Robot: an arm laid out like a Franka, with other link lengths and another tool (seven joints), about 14 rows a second.
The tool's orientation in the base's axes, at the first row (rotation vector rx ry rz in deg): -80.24 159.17 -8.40
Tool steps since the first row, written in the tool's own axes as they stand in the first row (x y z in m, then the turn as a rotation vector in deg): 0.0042 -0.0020 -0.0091 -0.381 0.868 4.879; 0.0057 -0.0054 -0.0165 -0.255 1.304 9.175; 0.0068 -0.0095 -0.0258 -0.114 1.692 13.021; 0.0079 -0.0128 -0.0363 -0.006 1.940 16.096
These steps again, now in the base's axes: -0.0015 -0.0039 0.0093 -0.144 0.469 -4.946; -0.0002 -0.0066 0.0170 -0.283 0.317 -9.261; 0.0018 -0.0092 0.0267 -0.422 0.157 -13.123; 0.0031 -0.0113 0.0375 -0.480 -0.004 -16.205
